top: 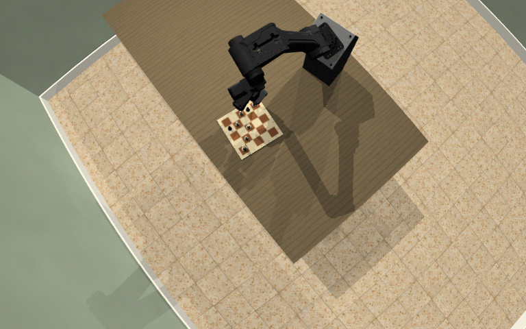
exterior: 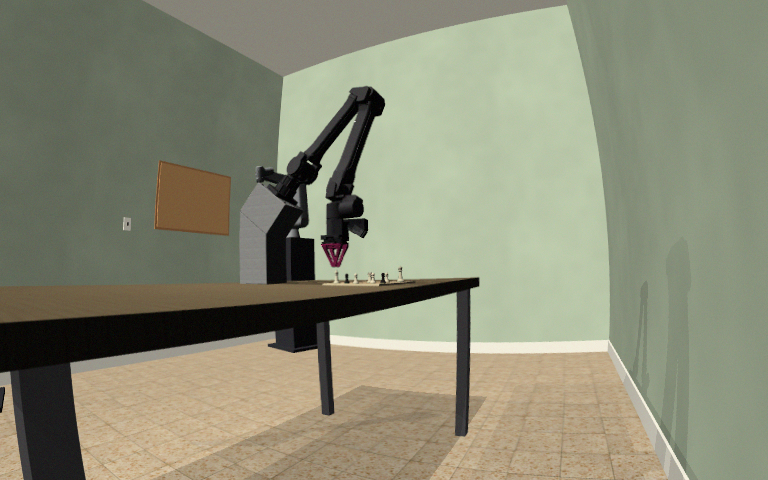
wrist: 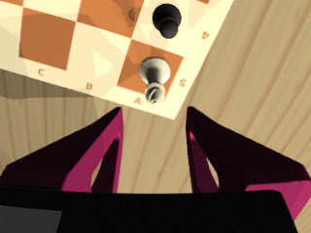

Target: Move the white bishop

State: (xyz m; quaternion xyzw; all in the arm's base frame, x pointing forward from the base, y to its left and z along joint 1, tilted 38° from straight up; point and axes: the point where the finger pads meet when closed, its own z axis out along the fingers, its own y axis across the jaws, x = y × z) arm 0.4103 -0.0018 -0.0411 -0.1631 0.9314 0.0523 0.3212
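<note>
My gripper is now 40 mm above the white bishop. Round my hand: large white piece 170 mm to the left, 140 mm ahead, 40 mm below; small chessboard 90 mm to the left, 70 mm ahead, 60 mm below.
</note>
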